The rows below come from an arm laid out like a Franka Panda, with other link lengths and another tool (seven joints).
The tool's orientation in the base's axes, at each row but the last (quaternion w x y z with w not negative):
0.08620, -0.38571, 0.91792, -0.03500
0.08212, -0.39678, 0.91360, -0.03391
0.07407, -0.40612, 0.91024, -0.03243
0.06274, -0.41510, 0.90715, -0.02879
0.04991, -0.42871, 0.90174, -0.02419
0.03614, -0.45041, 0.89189, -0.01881
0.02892, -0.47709, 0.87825, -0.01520
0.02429, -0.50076, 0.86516, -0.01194
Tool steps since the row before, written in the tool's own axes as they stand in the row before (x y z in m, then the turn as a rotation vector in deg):
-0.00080, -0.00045, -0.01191, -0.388, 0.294, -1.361
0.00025, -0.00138, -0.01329, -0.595, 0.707, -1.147
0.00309, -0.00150, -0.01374, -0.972, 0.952, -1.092
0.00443, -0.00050, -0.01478, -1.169, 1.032, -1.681
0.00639, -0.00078, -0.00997, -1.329, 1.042, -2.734
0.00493, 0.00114, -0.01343, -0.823, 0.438, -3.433
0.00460, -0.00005, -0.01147, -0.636, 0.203, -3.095
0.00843, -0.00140, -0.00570, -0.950, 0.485, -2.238
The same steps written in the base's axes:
-0.00134, 0.00023, 0.01187, -0.192, 0.480, 1.350
-0.00153, -0.00117, 0.01322, -0.312, 0.914, 1.112
-0.00315, -0.00332, 0.01340, -0.235, 1.358, 1.070
-0.00453, -0.00368, 0.01429, -0.248, 1.560, 1.662
-0.00451, -0.00544, 0.00953, -0.272, 1.691, 2.719
-0.00492, -0.00328, 0.01308, -0.144, 0.926, 3.432
-0.00321, -0.00390, 0.01128, -0.027, 0.641, 3.100
-0.00329, -0.00803, 0.00550, -0.068, 1.057, 2.241

